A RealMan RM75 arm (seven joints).
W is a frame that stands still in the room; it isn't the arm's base.
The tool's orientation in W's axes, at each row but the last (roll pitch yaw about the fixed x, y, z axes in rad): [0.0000 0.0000 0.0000]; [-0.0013 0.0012 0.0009]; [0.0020 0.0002 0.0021]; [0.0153 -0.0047 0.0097]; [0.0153 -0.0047 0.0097]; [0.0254 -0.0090 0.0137]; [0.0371 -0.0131 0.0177]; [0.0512 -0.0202 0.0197]
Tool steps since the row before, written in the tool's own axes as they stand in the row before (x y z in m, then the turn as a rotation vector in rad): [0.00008 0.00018 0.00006 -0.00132 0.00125 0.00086]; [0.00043 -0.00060 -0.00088 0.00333 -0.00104 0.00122]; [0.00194 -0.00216 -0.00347 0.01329 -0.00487 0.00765]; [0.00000 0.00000 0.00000 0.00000 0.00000 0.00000]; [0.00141 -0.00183 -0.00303 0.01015 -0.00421 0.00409]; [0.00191 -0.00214 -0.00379 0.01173 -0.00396 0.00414]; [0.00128 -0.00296 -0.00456 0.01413 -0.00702 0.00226]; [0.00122 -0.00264 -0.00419 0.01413 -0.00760 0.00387]
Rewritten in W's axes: [0.00008 0.00018 0.00006 -0.00132 0.00125 0.00086]; [0.00043 -0.00060 -0.00088 0.00333 -0.00104 0.00122]; [0.00194 -0.00215 -0.00347 0.01330 -0.00486 0.00764]; [0.00000 0.00000 0.00000 0.00000 0.00000 0.00000]; [0.00144 -0.00177 -0.00305 0.01017 -0.00417 0.00407]; [0.00197 -0.00202 -0.00383 0.01175 -0.00390 0.00414]; [0.00139 -0.00276 -0.00465 0.01423 -0.00685 0.00218]; [0.00135 -0.00240 -0.00429 0.01421 -0.00751 0.00376]
